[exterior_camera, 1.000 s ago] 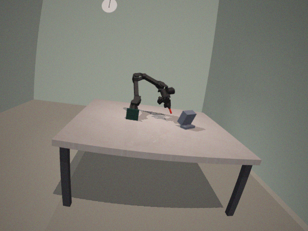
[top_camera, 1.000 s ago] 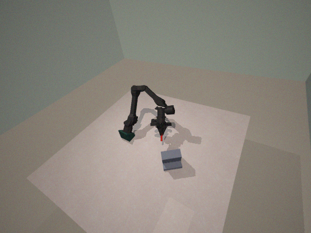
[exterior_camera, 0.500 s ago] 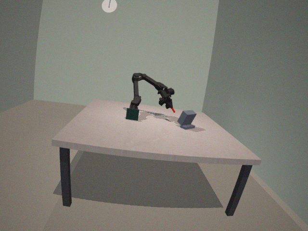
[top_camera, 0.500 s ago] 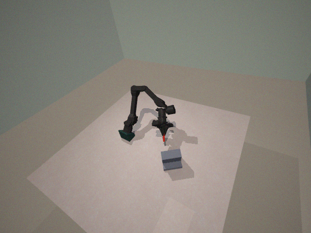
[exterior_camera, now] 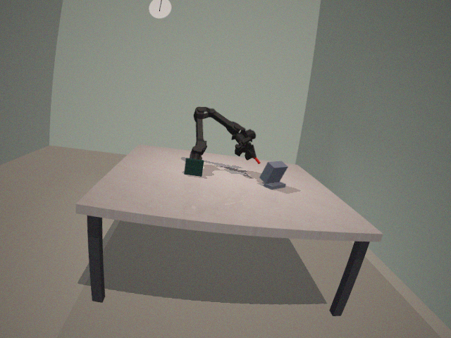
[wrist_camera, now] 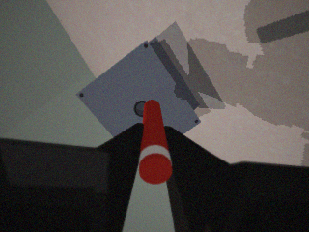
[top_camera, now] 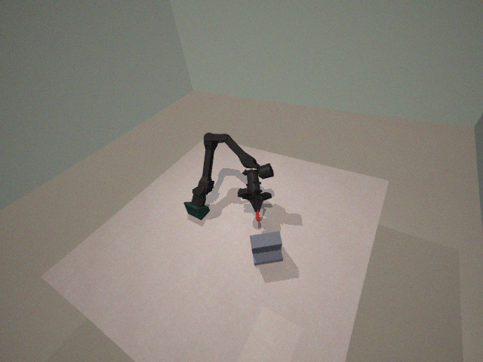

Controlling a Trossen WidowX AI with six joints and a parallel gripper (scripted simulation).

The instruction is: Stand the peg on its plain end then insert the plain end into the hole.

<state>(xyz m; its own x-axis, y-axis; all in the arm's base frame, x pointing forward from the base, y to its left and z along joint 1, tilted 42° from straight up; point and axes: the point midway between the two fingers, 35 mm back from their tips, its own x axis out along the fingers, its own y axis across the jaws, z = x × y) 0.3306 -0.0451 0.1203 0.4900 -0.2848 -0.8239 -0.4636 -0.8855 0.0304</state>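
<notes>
My gripper tip is now 90 mm short of the grey sloped panel, 110 mm to the left of it and 40 mm above it. Round my gripper tip: low foot: 100 mm ahead, 130 mm to the right, 120 mm below; red peg: 10 mm behind, 10 mm to the left, 10 mm above.
</notes>
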